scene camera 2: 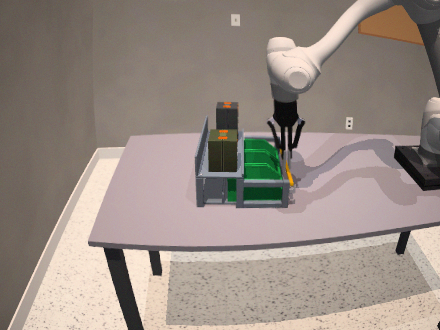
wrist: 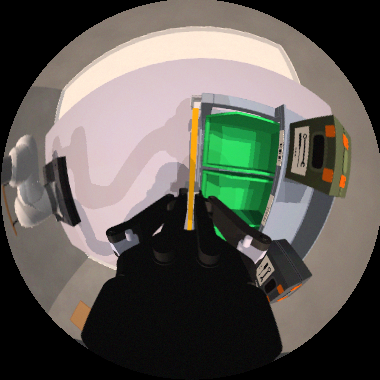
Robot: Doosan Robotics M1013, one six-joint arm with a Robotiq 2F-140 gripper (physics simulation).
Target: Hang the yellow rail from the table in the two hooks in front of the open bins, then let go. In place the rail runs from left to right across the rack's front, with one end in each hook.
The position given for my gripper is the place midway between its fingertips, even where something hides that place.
I see my gripper (scene camera 2: 286, 167), an olive toolbox (scene camera 2: 222, 144) and a dark grey toolbox (wrist: 280, 272).
The olive toolbox is seen too in the wrist view (wrist: 319, 154). My gripper is seen too in the wrist view (wrist: 191, 187).
